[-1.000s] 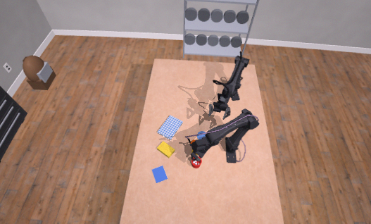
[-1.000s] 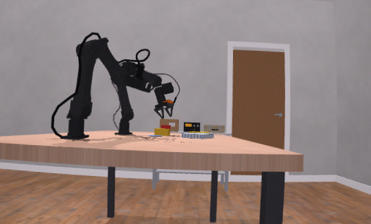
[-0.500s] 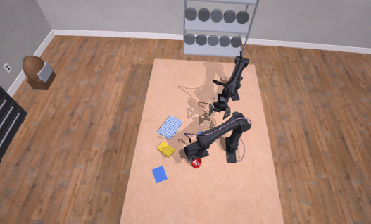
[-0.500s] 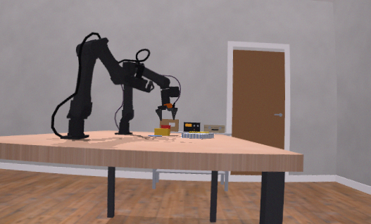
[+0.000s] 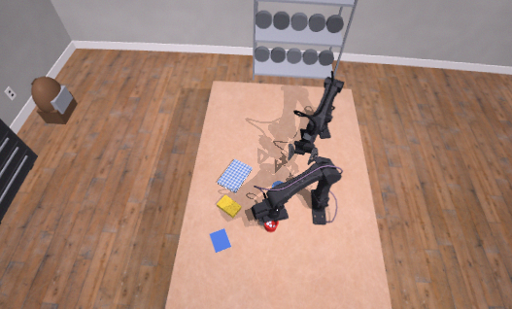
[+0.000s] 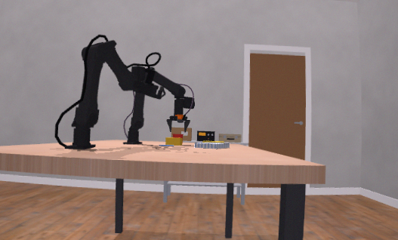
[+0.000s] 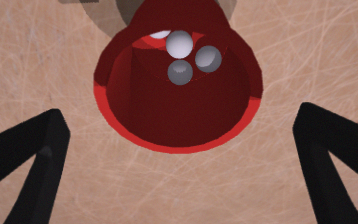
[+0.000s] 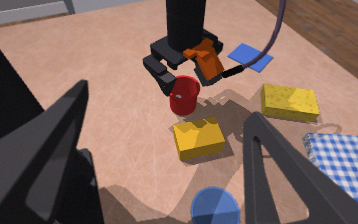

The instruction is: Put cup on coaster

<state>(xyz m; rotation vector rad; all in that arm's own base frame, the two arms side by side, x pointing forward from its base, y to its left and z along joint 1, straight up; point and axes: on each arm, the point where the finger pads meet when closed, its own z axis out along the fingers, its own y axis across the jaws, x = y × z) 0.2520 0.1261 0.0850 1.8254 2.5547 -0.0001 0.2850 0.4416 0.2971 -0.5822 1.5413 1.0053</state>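
Right now my left hand is 50 mm above the red cup. The rest, counted from my left hand: blue square (240 mm ahead, 110 mm to the left, 80 mm below).
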